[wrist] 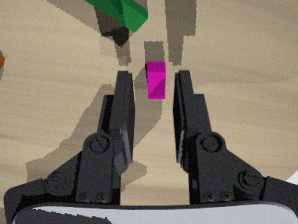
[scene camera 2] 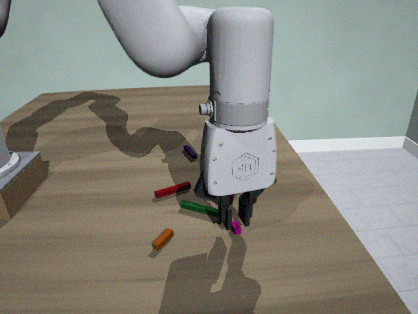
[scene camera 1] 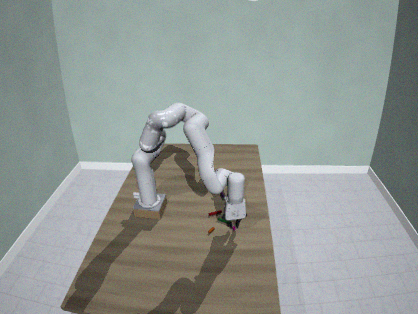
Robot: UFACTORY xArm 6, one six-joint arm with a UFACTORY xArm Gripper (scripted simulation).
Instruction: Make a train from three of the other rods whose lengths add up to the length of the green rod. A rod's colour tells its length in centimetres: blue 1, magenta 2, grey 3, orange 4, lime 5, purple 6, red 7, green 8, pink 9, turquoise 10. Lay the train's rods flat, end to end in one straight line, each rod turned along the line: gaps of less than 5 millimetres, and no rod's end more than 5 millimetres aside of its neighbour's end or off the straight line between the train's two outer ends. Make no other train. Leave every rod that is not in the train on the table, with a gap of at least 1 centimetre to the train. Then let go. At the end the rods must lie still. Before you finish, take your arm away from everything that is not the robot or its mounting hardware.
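Observation:
Scene camera 2 shows the gripper [scene camera 2: 234, 222]. The wrist view also shows the gripper [wrist: 153, 90].

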